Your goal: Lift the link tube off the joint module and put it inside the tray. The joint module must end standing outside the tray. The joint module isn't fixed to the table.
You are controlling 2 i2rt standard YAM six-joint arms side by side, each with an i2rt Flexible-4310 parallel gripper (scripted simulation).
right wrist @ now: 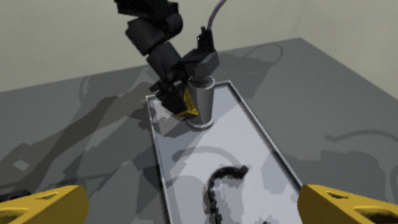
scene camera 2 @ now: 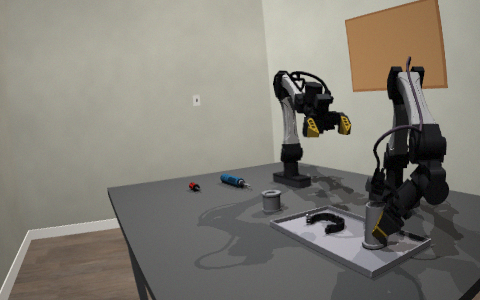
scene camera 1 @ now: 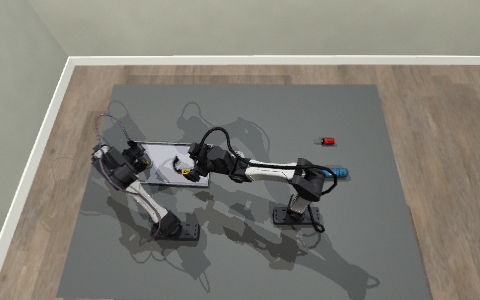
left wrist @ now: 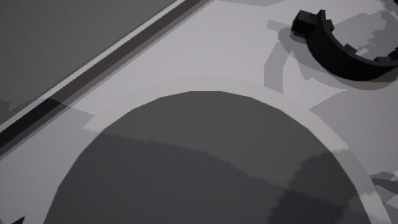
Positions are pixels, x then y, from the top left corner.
Scene:
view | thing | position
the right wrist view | my left gripper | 202, 108
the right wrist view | my right gripper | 193, 195
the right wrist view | grey link tube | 201, 88
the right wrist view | tray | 187, 157
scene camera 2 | my left gripper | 373, 230
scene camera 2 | my right gripper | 333, 134
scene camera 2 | tray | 348, 242
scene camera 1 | tray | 162, 172
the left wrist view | grey link tube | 203, 141
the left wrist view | tray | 260, 48

